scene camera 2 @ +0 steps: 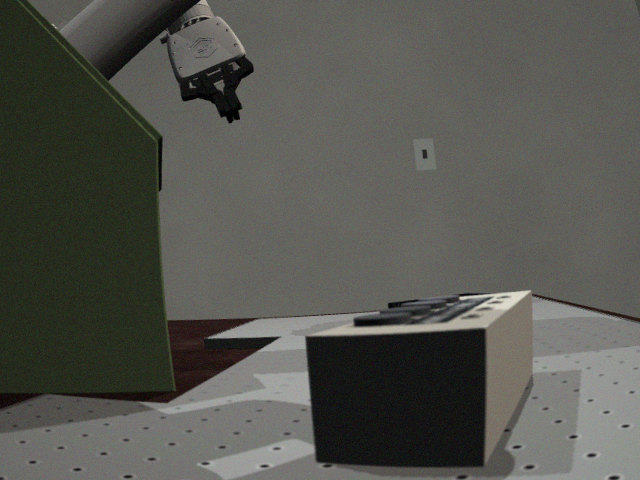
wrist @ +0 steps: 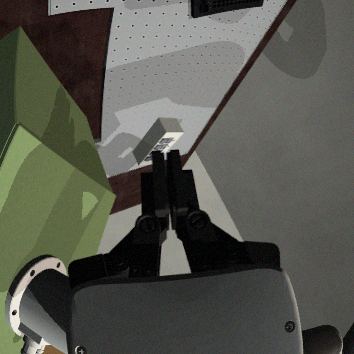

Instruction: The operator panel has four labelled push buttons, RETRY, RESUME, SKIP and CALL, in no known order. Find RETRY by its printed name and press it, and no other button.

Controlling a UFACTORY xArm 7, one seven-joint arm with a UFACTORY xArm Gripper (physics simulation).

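Frame: origin at the arm's base, x ahead, y left, z up, level; centimetres.
Seen in the pictures: gripper, fingertip midpoint: [scene camera 2: 233, 116] [wrist: 164, 164]; arm's base at its link origin: [scene camera 2: 65, 73] [wrist: 35, 295].
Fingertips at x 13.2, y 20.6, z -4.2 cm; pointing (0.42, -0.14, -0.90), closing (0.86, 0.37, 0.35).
Note:
Offsets run from my fingertips to a thing's top centre. "pt": to the spot under its first point. Level surfaces: height alone.
The operator panel @(dz -22.3, dx +27.8, dy -40.0 cm) [scene camera 2: 398, 397] [wrist: 150, 140] is a cream box with a black end, standing on the perforated plate. In the scene view, several dark round buttons @(dz -22.3, dx +25.2, dy -44.1 cm) [scene camera 2: 385, 319] show edge-on along its top, and their printed names cannot be read. In the wrist view the panel is small and lies beyond the fingertips, which hide part of its near end; its labels are too small to read, so I cannot tell which button is RETRY. My gripper [scene camera 2: 233, 118] [wrist: 164, 164] is shut with nothing between its fingers. It hangs high above the plate, well apart from the panel, pointing down.
A large green angular block [scene camera 2: 82, 232] [wrist: 50, 172] stands at the left. The perforated plate @(dz -27.9 cm) [scene camera 2: 155, 439] [wrist: 145, 35] lies on a dark wooden table @(dz -29.2 cm) [wrist: 75, 50]. A black box @(pt dz -25.3, dx +23.7, dy +4.3 cm) [wrist: 227, 6] shows at the top of the wrist view. A wall plate [scene camera 2: 418, 160] is on the grey wall.

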